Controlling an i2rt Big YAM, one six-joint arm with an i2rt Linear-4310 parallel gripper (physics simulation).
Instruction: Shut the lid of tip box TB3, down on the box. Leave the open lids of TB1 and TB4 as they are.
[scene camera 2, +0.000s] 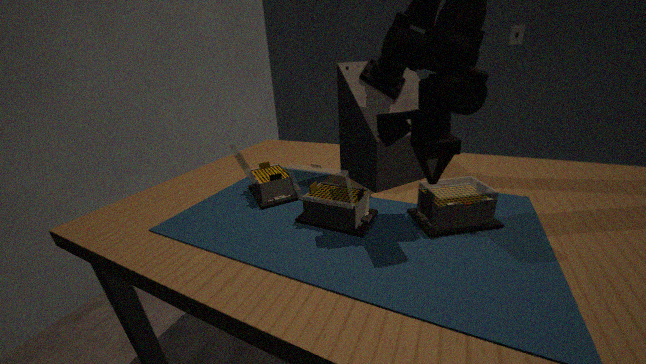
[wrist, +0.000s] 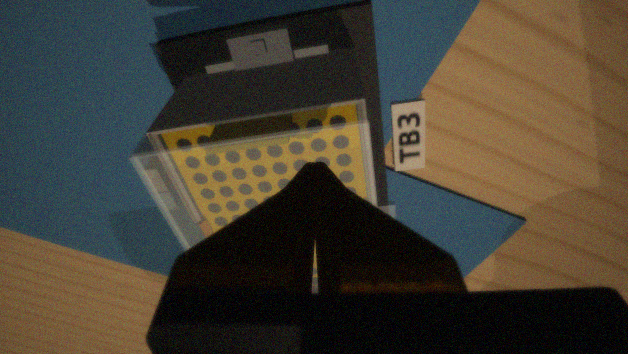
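Seen in the pictures: gripper, fingertip midpoint: (scene camera 2: 432, 183) (wrist: 315, 177); arm's base, link origin: (scene camera 2: 381, 80).
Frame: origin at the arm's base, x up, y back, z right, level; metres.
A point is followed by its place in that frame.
Tip box TB3 (scene camera 2: 462, 216) {x -0.237, y -0.264, z -0.264 m} (wrist: 250, 95) {x -0.226, y -0.265, z -0.199 m} stands at the right of the mat in the scene view. Its clear lid (scene camera 2: 470, 180) {x -0.192, y -0.185, z -0.266 m} (wrist: 367, 150) {x -0.192, y -0.225, z -0.181 m} lies over the yellow tip rack; whether it is fully seated, I cannot tell. My gripper (scene camera 2: 434, 180) {x -0.192, y -0.235, z -0.199 m} (wrist: 315, 177) {x -0.192, y -0.235, z -0.199 m} is shut and empty, pointing down, with its tips at or just above the lid's left rear edge in the scene view. In the wrist view the fingers hide part of the rack and lid. Two other tip boxes, one in the middle (scene camera 2: 330, 214) {x -0.238, y -0.366, z -0.028 m} and one at the left (scene camera 2: 277, 191) {x -0.240, y -0.320, z 0.153 m}, have open, raised lids; their labels cannot be read.
The boxes stand on a blue mat (scene camera 2: 310, 260) {x -0.269, y -0.474, z -0.048 m} (wrist: 65, 125) {x -0.269, y -0.357, z -0.294 m} on the wooden table (scene camera 2: 210, 280) {x -0.272, y -0.591, z 0.075 m} (wrist: 525, 125) {x -0.272, y -0.117, z -0.164 m}. A large grey block with a sloping face (scene camera 2: 357, 135) {x -0.132, y -0.123, z 0.021 m} stands behind them. The TB3 label (wrist: 410, 135) {x -0.267, y -0.174, z -0.201 m} lies beside its box.
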